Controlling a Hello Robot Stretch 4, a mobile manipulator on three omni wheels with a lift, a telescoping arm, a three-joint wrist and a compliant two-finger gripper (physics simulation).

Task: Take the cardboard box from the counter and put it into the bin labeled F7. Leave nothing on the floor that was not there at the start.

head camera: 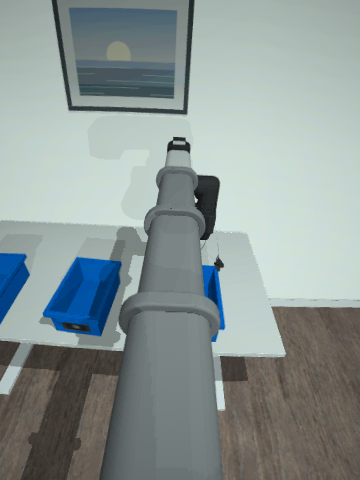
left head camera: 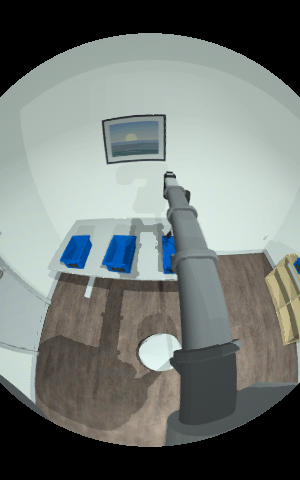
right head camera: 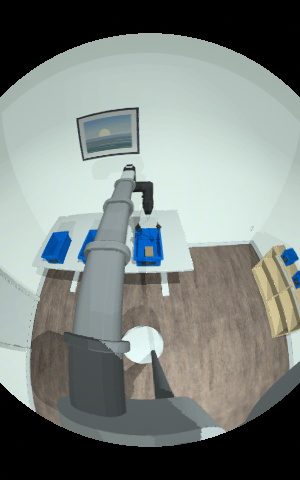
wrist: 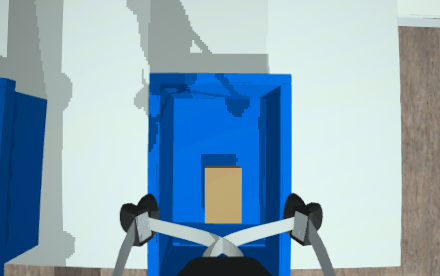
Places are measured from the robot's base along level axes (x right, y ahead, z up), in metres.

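Where they show: gripper, fingertip midpoint: (right head camera: 147, 229) (wrist: 221, 210); robot's base, origin of the base link: (left head camera: 159, 350) (right head camera: 142, 343).
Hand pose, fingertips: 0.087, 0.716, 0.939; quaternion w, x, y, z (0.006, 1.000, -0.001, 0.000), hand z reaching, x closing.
Note:
Each offset is from my fingertips to the top centre of the thing, as dx, dy, dz. Level surfaces: height alone.
The tan cardboard box @(+0.005, -0.023, -0.194) (right head camera: 149, 251) (wrist: 223, 195) lies on the floor of the rightmost blue bin @(-0.001, +0.010, -0.127) (right head camera: 137, 248) (wrist: 285, 150), towards its front end. That bin stands on the white table and is mostly hidden behind the arm in the head camera view. Its label is too small to read. My gripper (right head camera: 148, 227) (wrist: 221, 210) is open and empty, above the bin and apart from the box. In the wrist view its fingertips stand wide, to the left and right of the box.
Two more blue bins @(-0.838, +0.019, -0.127) (left head camera: 76, 251) @(-0.419, +0.015, -0.127) (left head camera: 119, 253) stand to the left on the white table @(dz -0.247) (head camera: 255, 320). A framed picture (head camera: 122, 52) hangs on the wall behind. A white disc (right head camera: 144, 345) lies on the wooden floor. A wooden shelf unit (right head camera: 272, 300) holding blue bins stands at the right.

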